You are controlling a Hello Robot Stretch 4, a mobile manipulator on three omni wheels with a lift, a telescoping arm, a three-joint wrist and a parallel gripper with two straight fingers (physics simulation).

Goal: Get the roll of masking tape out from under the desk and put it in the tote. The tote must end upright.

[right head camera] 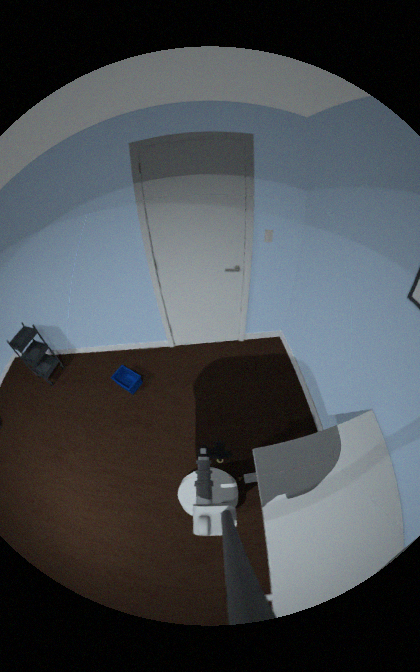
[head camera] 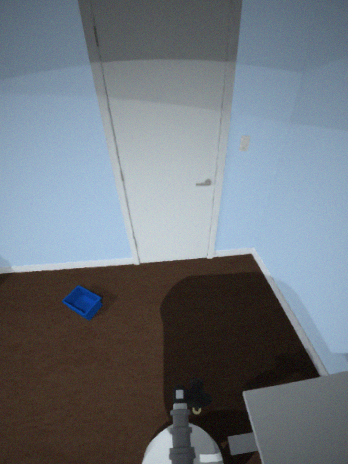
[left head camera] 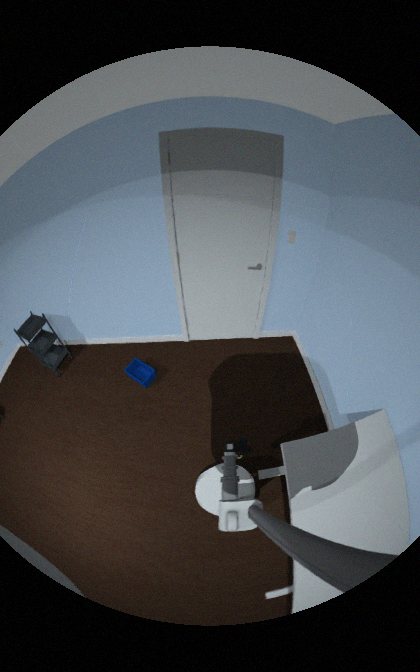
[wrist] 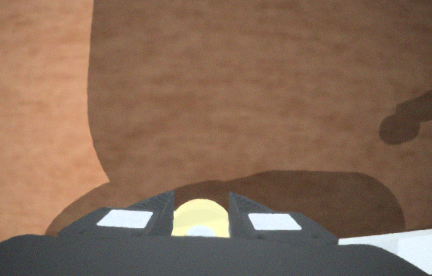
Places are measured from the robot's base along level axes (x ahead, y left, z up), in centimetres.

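Pixels of known places: gripper, fingertip midpoint: [wrist: 201, 209].
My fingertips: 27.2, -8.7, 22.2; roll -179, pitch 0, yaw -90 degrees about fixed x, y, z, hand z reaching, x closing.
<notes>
For each thing: its middle in the pictures, then the offset to it from my fingertips, as dx, dy, dz. Level surfaces: height alone.
- masking tape, body centre: [wrist: 200, 234] [head camera: 196, 408] -2.1, +0.0, -0.7
- blue tote, body centre: [head camera: 83, 303] [left head camera: 140, 372] +76.6, +92.9, -18.9
- desk, its level: dz +47.0
The yellow roll of masking tape [wrist: 200, 215] [head camera: 197, 411] [right head camera: 220, 460] is between the two dark fingers at the bottom of the wrist view. It shows small beside the arm in the head views. My gripper [wrist: 201, 209] is shut on the roll and holds it off the floor, close in front of the white base and left of the desk. The blue tote [head camera: 83, 302] [left head camera: 140, 372] [right head camera: 127, 379] stands upright on the floor, farther off and to the left, with its open side up. The desk [head camera: 305, 420] [left head camera: 350, 480] [right head camera: 330, 515] is at the right.
A white desk foot [head camera: 242, 443] [left head camera: 271, 473] sticks out beside my base [head camera: 182, 445] [left head camera: 207, 490]. A dark three-tier cart [left head camera: 42, 341] [right head camera: 34, 352] stands by the wall at the far left. A closed white door [head camera: 162, 165] is straight ahead, past the shadowed floor.
</notes>
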